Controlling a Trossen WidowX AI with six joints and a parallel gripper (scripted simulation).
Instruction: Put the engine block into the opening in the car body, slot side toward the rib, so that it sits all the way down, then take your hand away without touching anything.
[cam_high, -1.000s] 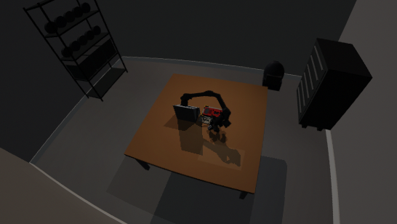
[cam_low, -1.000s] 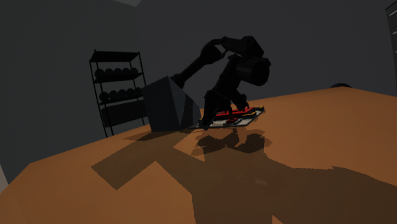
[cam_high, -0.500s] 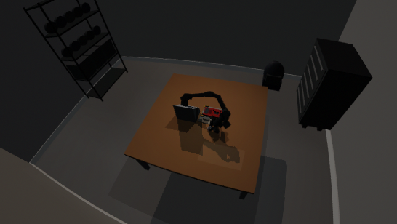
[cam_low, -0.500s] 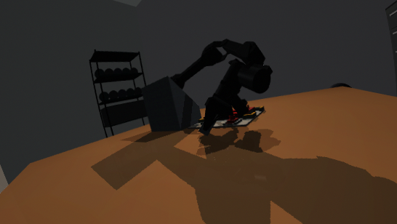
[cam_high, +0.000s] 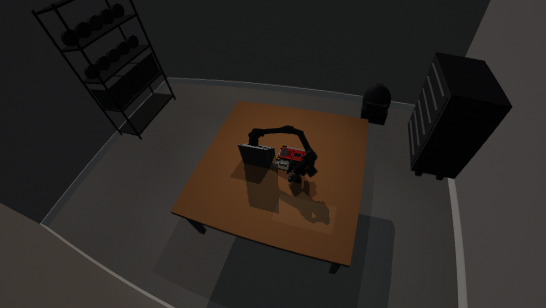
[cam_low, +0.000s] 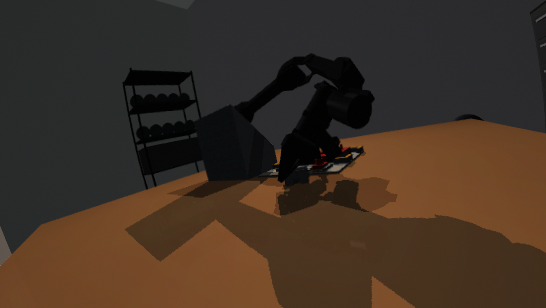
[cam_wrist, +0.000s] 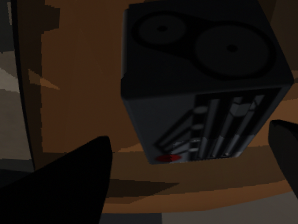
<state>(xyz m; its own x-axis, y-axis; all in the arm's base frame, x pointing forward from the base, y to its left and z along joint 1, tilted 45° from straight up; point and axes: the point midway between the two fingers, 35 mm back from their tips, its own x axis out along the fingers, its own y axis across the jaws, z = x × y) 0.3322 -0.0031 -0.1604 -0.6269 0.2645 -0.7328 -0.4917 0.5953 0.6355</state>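
Right now my gripper tip is 20 mm short of the grey engine block and 10 mm to the right of it. From my gripper tip the other things lie so: grey baseplate (20 mm behind, 200 mm to the left, 10 mm below).
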